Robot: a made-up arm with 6 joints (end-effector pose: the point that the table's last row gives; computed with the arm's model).
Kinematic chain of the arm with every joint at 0, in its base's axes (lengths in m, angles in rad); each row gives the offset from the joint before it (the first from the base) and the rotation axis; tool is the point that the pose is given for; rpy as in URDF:
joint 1: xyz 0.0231 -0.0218 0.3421 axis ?
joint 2: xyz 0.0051 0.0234 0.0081 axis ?
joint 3: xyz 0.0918 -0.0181 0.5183 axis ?
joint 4: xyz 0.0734 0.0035 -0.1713 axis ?
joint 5: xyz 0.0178 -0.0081 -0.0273 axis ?
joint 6: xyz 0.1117 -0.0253 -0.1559 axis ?
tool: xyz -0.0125 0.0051 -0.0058 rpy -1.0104 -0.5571 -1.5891
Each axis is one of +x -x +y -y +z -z.
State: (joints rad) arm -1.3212 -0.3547 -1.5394 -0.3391 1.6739 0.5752
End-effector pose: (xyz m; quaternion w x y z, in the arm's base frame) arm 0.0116 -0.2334 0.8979 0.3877 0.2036 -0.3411 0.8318
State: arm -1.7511 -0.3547 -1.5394 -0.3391 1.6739 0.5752
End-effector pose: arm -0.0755 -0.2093 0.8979 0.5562 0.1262 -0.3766 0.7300
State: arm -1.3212 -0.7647 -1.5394 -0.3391 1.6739 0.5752
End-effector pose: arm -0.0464 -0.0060 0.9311 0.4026 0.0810 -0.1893 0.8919
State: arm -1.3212 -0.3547 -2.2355 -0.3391 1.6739 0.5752
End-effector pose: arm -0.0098 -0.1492 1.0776 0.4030 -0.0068 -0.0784 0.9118
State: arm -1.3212 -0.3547 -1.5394 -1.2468 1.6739 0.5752
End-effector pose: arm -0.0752 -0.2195 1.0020 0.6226 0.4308 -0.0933 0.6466
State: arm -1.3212 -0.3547 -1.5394 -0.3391 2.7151 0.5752
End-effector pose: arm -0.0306 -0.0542 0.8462 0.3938 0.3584 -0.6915 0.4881
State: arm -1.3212 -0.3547 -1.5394 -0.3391 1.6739 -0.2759
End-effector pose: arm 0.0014 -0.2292 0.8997 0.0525 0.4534 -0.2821 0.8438
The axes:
joint 1: +z
joint 2: +y
joint 3: +y
joint 4: -z
joint 5: +y
joint 6: -z

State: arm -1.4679 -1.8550 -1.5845 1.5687 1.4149 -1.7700
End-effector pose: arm 0.0903 0.6293 0.6022 0.3101 -0.2470 -0.8888 -0.2300
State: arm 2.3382 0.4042 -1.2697 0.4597 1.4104 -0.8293
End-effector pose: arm -0.3468 0.3191 0.5382 0.6238 -0.4399 -0.3092 0.5673
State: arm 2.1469 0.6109 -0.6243 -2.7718 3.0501 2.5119
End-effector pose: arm -0.2847 0.4647 0.6758 0.4402 0.8362 -0.0540 -0.3226
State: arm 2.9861 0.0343 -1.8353 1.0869 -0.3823 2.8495
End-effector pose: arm -0.3228 0.2139 1.0635 0.2577 0.7942 -0.5425 0.0922
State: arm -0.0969 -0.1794 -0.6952 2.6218 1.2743 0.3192
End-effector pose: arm 0.3944 0.0259 0.7750 0.1203 0.3211 0.9283 -0.1441
